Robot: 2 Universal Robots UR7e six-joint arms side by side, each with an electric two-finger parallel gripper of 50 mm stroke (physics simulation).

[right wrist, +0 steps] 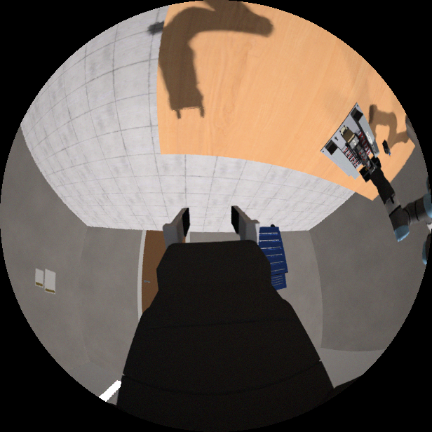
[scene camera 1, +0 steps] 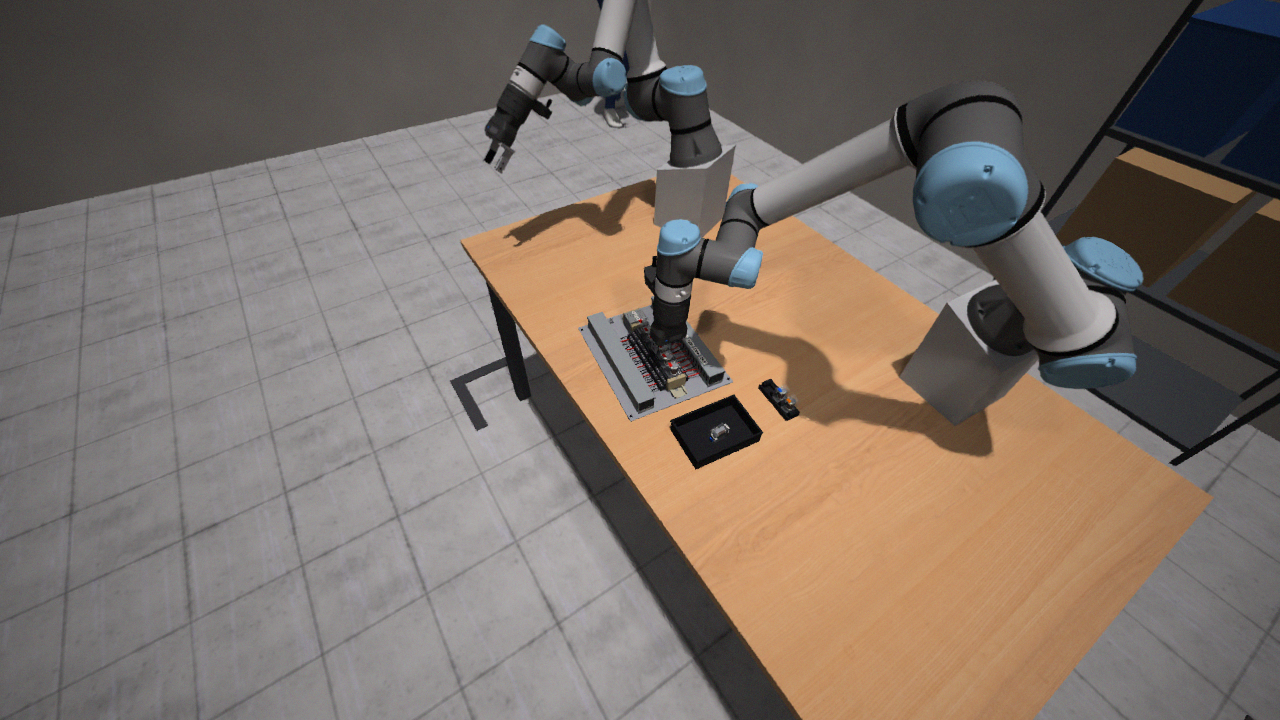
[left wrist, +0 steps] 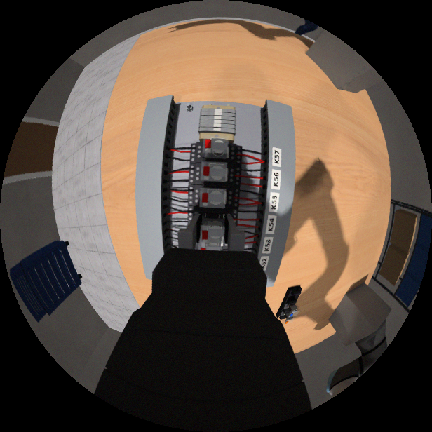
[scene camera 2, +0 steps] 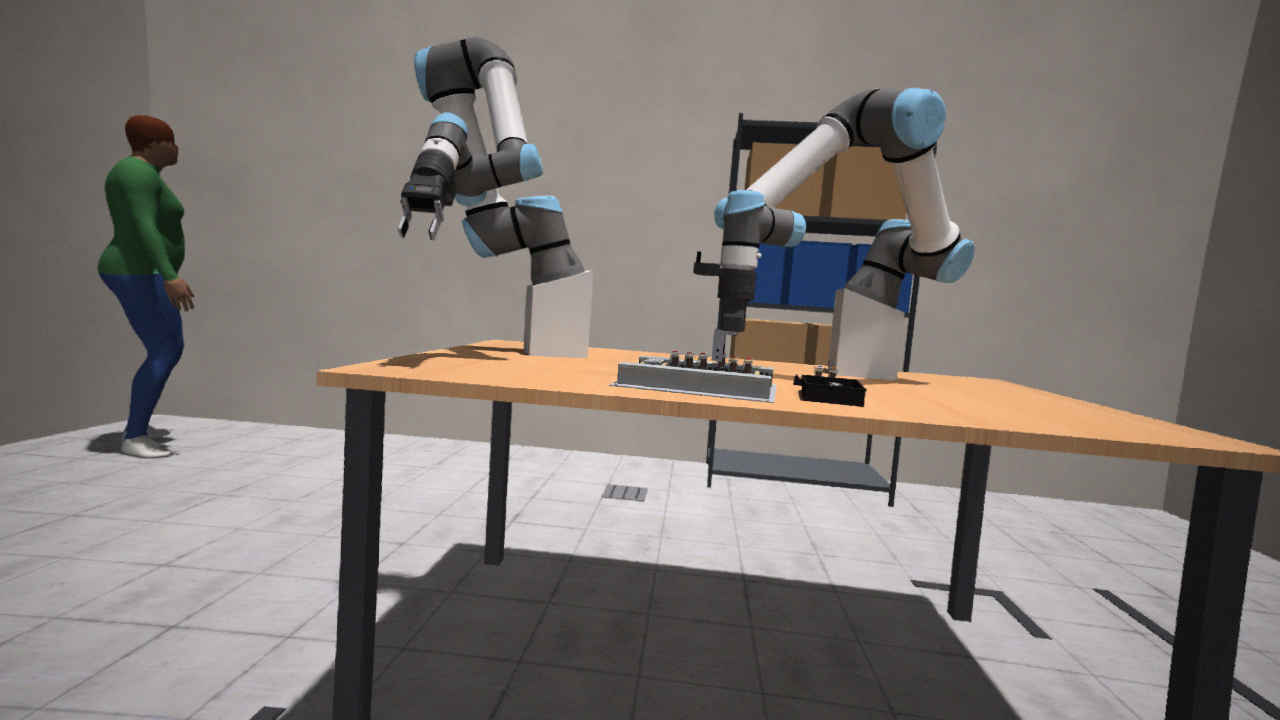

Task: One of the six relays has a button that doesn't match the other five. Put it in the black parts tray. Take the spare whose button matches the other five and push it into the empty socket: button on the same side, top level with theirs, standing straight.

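Frame: origin at the left arm's base, x back, y right, z up, level; millimetres.
Seen in the pictures: left gripper, fingertip midpoint: (scene camera 1: 660,348) (scene camera 2: 717,360); right gripper, fingertip midpoint: (scene camera 1: 492,166) (scene camera 2: 416,234); left arm's base at its link origin: (scene camera 1: 1000,322); right arm's base at its link origin: (scene camera 1: 696,157) (scene camera 2: 558,278).
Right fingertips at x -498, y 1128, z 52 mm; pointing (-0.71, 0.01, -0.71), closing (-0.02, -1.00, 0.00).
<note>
Offsets run from my right fingertips to a thing's top centre. "pt": to the spot under its first point. Level surfaces: height alone.
My left gripper (scene camera 1: 666,345) (scene camera 2: 718,347) (left wrist: 212,222) is shut on a clear relay with a red button, upright in the relay row of the grey panel {dx -50, dy -556, dz -224 mm} (scene camera 1: 617,362) (scene camera 2: 693,380) (left wrist: 150,190). Its button is on the left in the left wrist view, like those of the relays above it (left wrist: 213,198) (left wrist: 215,172) (left wrist: 216,148). How deep it sits cannot be told. A relay {dx -23, dy -853, dz -236 mm} (scene camera 1: 719,431) with a blue part lies in the black parts tray {dx -26, dy -844, dz -231 mm} (scene camera 1: 691,437) (scene camera 2: 834,394). The black spare holder {pt dx +165, dy -843, dz -264 mm} (scene camera 1: 768,388) (left wrist: 295,291) bears blue and orange parts. My right gripper (scene camera 1: 498,159) (scene camera 2: 419,226) (right wrist: 210,215) is open and empty, high up.
Wire ducts flank the relay row; labels such as K57 (left wrist: 277,157) are on the right duct in the left wrist view. A terminal block (left wrist: 217,121) stands at the row's upper end. A person (scene camera 2: 143,232) stands behind the table {dz -267 mm} (scene camera 2: 984,402), and a shelf unit (scene camera 2: 736,170) stands at the back.
</note>
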